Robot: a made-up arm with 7 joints.
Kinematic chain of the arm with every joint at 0, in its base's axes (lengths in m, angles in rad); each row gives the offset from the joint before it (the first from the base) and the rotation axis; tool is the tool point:
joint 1: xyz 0 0.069 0 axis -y
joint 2: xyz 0 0.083 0 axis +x
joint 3: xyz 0 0 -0.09 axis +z
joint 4: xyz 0 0 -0.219 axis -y
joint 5: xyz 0 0 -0.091 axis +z
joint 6: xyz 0 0 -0.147 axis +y
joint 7: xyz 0 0 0 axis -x
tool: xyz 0 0 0
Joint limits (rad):
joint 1: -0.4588..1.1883
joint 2: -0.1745..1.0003
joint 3: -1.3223..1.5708
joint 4: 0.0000..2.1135
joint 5: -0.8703..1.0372
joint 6: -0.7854..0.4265
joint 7: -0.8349..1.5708
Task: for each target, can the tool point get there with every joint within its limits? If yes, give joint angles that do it. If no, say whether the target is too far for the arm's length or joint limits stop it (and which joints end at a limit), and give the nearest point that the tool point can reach.
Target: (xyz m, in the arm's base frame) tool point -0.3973 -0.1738 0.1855
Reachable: no: joint limits stop it (at a limit: joint 1, joint 2, joint 3, joint 4) | nearest point -0.0210 -0.0749 -0.1558 | short by 0.518 m
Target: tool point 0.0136 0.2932 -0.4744
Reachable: yes | joints -0.1415 -0.0530 1.1196 0.8855 -0.1872 -0.3619 0.1937
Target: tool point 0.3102 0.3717 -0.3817
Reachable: yes | joints 0.6455 0.2716 1.3471 0.3511 -0.2693 0.0232 0.9614
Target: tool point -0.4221 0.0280 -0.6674
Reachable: no: too far | nearest point -0.2393 0.0667 -0.4844 | short by 0.262 m
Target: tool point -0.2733 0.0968 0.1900
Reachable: no: joint limits stop it (at a limit: joint 1, joint 2, joint 4) | nearest point -0.0368 0.4139 0.0789 | short by 0.411 m
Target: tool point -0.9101 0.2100 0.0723
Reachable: no: too far | nearest point -0.1654 0.3261 -0.3349 | short by 0.857 m
